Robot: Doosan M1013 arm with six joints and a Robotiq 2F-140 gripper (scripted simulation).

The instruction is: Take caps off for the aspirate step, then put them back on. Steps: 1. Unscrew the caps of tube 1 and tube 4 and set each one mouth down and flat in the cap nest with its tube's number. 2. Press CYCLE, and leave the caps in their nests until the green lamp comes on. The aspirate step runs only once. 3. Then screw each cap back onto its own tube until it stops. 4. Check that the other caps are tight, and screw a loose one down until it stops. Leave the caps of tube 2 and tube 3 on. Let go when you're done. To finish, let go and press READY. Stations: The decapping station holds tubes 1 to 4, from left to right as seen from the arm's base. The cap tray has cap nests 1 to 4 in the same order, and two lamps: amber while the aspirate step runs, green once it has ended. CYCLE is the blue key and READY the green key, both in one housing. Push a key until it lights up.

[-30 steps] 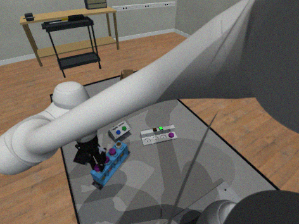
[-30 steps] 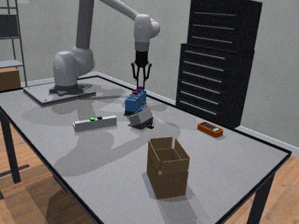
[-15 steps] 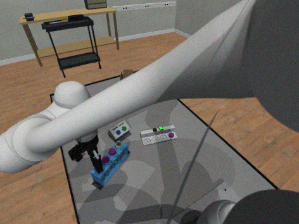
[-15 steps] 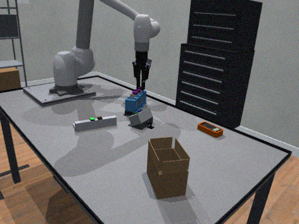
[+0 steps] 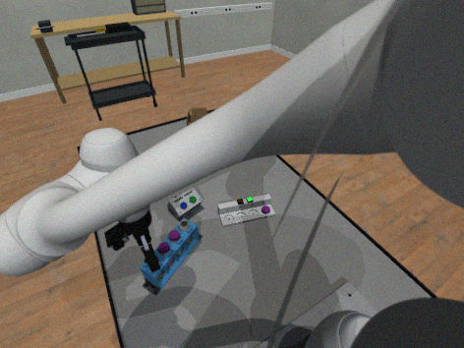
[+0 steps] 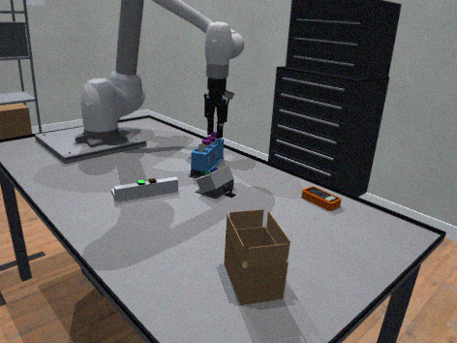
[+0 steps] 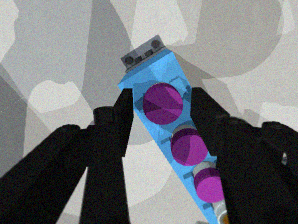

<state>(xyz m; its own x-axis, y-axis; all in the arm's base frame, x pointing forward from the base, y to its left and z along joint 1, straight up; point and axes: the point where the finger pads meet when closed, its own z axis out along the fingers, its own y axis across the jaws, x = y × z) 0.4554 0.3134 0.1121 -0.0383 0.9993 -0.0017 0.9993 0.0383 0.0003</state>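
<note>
Right now my hand is 3 cm above the purple cap. From my hand the other things lie so: grey key housing (23 cm ahead, 19 cm to the right, 9 cm below); green ready key (22 cm ahead, 21 cm to the right, 8 cm below); blue cycle key (21 cm ahead, 17 cm to the right, 8 cm below).
</note>
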